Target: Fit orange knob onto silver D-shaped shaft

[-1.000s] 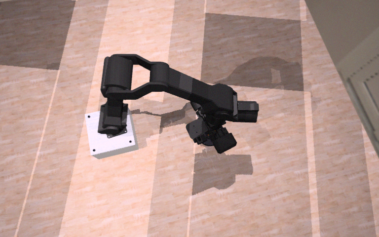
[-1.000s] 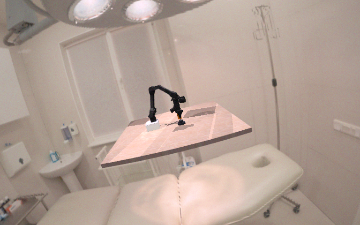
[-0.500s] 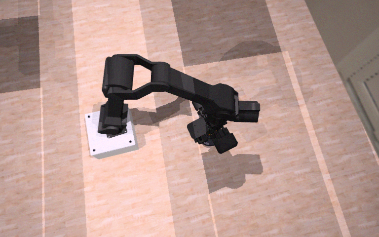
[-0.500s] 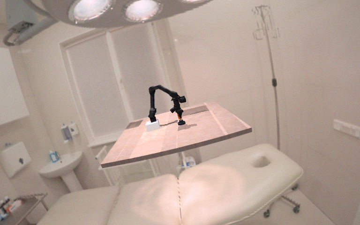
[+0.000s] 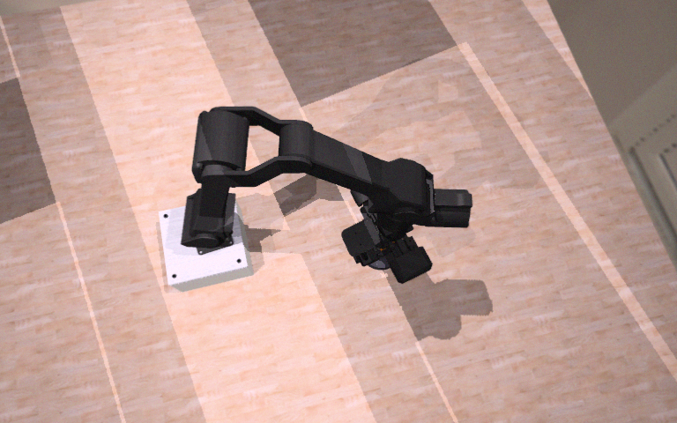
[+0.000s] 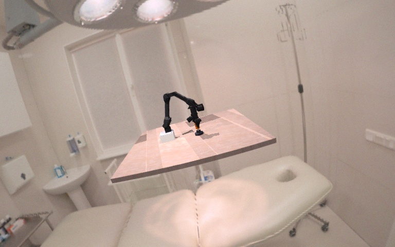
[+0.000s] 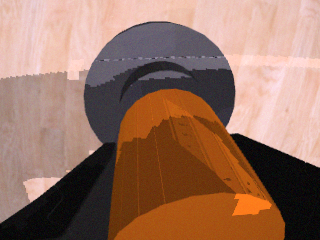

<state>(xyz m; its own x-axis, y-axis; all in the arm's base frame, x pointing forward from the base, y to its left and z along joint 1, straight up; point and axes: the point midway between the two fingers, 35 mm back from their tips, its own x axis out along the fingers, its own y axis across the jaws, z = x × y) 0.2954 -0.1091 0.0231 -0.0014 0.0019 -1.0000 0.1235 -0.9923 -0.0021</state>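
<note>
My gripper tip is now 30 mm below the orange knob. Round my gripper tip: round pedestal 40 mm below.
</note>
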